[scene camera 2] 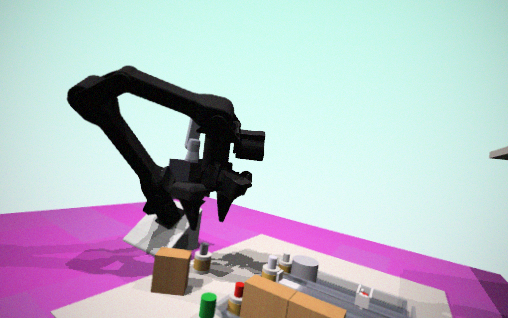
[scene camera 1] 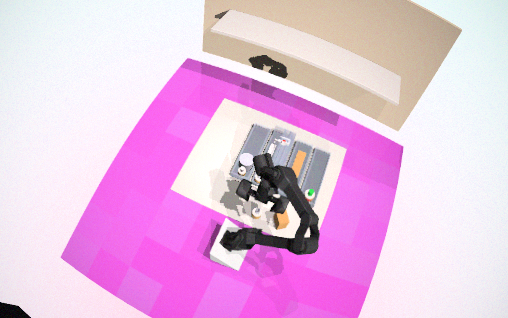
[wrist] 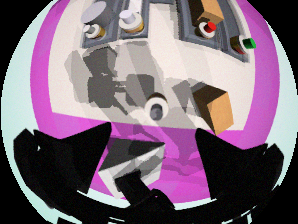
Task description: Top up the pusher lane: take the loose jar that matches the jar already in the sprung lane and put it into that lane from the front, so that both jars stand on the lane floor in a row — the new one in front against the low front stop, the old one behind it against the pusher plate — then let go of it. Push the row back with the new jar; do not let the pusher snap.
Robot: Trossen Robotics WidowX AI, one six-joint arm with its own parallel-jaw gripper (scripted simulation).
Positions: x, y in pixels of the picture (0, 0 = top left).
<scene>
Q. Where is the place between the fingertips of my gripper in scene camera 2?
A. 208, 225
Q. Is my gripper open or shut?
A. Open.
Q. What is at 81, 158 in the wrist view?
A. My gripper.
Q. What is my gripper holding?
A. Nothing.
</scene>
